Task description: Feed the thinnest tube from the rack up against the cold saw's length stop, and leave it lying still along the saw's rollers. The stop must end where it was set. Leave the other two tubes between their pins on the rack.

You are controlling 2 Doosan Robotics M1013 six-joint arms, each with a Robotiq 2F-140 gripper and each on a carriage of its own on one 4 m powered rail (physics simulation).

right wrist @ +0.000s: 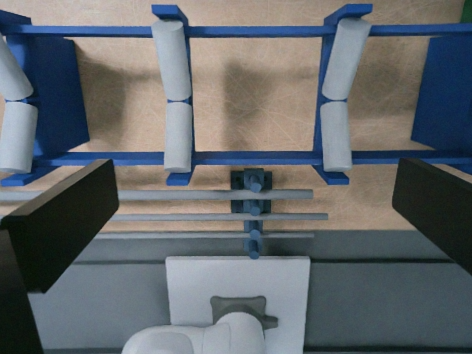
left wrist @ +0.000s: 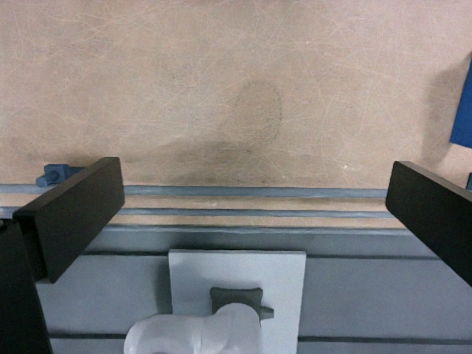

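Three grey tubes lie side by side across both views. The thinnest tube (left wrist: 250, 229) (right wrist: 290, 235) is nearest the rail, the middle tube (left wrist: 250, 213) (right wrist: 295, 216) is next to it, and the thickest tube (left wrist: 250, 192) (right wrist: 200, 195) is farthest from the rail. In the right wrist view they lie between upright pins of the dark blue rack (right wrist: 237, 181). My left gripper (left wrist: 255, 181) is open above the tubes. My right gripper (right wrist: 255, 182) is open above the rack's pins and the tube ends. The saw's rollers (right wrist: 179, 135) (right wrist: 336, 135) stand in angled pairs beyond the rack. The length stop does not show.
A blue roller frame (right wrist: 255, 158) runs across the upper right wrist view. A blue panel (left wrist: 464, 115) stands at the right edge of the left wrist view. A pale carriage plate (left wrist: 187, 295) (right wrist: 292, 295) carries a white arm part (left wrist: 200, 332) (right wrist: 200, 340) below the tubes.
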